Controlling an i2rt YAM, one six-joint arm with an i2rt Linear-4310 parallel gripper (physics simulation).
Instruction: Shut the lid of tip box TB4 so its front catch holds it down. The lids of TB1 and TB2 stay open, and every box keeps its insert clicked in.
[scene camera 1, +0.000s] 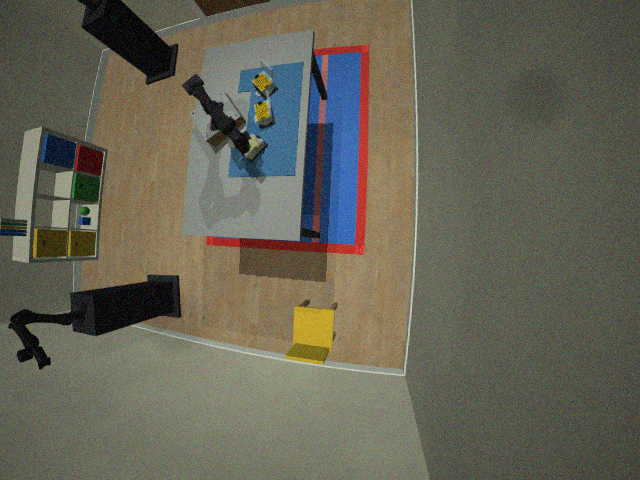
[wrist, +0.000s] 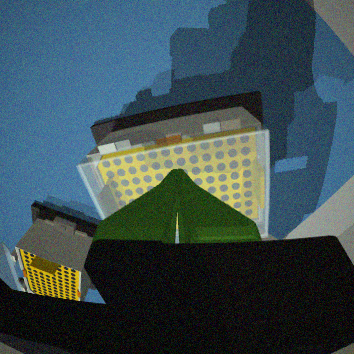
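Observation:
A tip box with a yellow insert stands under my gripper; its label cannot be read. A clear lid lies over the insert, and whether the front catch holds it cannot be told. My gripper is shut and empty, its green fingertips together over the lid; contact cannot be told. Part of the insert is hidden behind the fingers. A second tip box has its yellow insert uncovered. A third tip box in the scene view also shows a yellow insert.
The boxes stand on a blue mat on a grey table. Brown blocky things are beside the arm. A shelf unit, a black pedestal with another arm, and a yellow chair stand away from the table.

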